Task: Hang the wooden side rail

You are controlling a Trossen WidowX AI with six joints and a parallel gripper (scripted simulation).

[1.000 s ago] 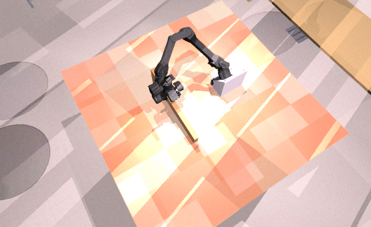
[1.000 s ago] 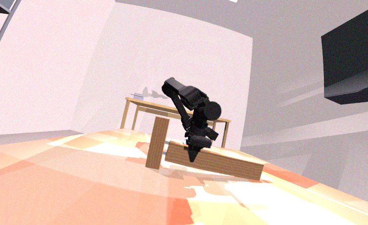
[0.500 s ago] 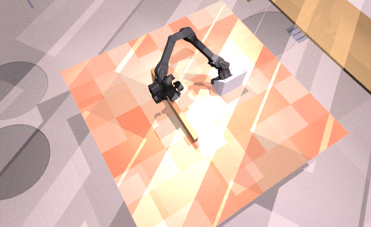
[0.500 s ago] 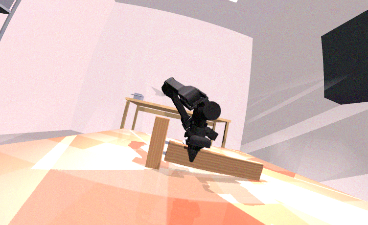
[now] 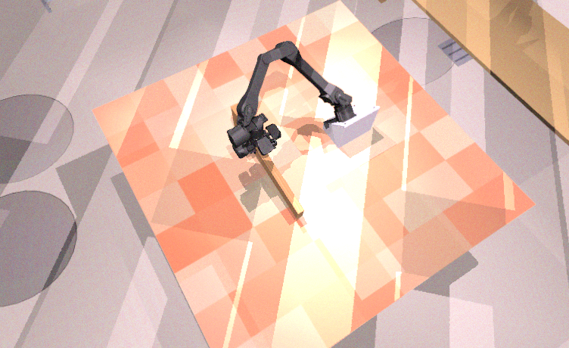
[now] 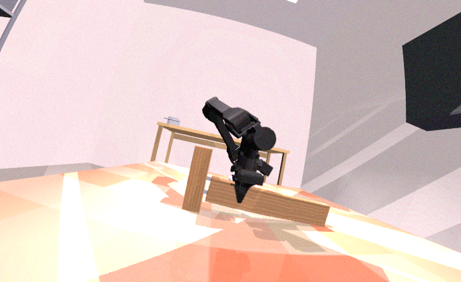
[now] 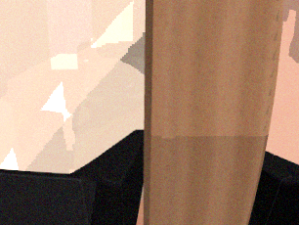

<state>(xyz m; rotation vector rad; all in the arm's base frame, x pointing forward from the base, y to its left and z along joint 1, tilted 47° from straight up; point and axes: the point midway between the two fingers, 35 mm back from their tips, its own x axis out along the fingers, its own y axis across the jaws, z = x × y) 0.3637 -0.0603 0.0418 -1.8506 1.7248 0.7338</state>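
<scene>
Now: gripper tip 1 cm short of the headboard post, 13 cm to the left of it and 4 cm below it.
</scene>
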